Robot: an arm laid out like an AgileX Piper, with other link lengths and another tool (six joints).
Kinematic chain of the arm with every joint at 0, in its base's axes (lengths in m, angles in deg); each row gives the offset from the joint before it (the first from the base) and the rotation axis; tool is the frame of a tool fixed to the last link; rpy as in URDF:
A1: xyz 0 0 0.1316 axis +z
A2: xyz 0 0 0 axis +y
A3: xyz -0.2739 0 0.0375 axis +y
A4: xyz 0.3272 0 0.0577 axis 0.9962 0 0.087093
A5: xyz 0 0 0 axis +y
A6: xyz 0.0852 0 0.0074 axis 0.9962 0 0.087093
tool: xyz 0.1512 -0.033 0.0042 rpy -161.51 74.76 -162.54
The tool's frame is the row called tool.
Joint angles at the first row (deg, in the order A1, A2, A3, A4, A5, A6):
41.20 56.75 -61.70 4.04 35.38 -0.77
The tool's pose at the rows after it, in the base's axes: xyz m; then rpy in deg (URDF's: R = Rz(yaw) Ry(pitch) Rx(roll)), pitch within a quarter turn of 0, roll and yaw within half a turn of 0:
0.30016 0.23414 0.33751 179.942 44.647 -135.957
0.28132 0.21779 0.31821 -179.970 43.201 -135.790
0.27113 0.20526 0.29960 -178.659 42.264 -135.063
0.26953 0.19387 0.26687 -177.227 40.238 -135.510
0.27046 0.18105 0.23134 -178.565 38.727 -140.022
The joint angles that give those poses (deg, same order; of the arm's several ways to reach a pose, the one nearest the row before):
41.20 49.44 -54.65 4.43 36.17 0.00
41.20 43.92 -49.37 4.32 37.86 0.00
41.20 39.87 -44.74 3.29 38.16 0.00
41.20 37.54 -39.10 0.39 36.77 1.91
41.20 35.81 -33.23 -4.25 34.28 8.48

